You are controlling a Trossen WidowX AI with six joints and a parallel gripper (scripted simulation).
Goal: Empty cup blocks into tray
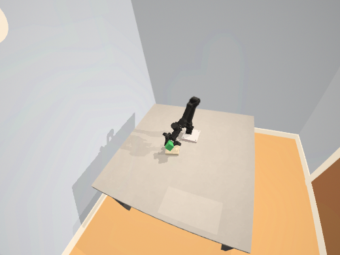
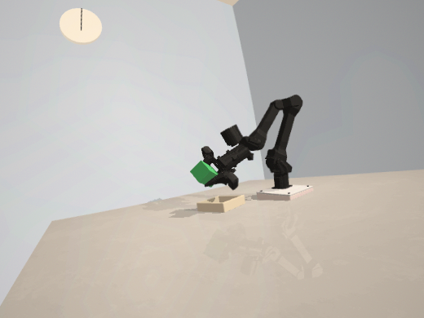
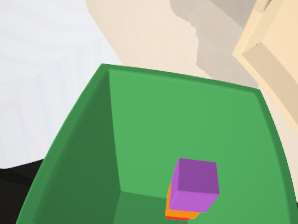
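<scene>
Right now my gripper tip is 30 mm to the right of the green square cup and 20 mm below it.
</scene>
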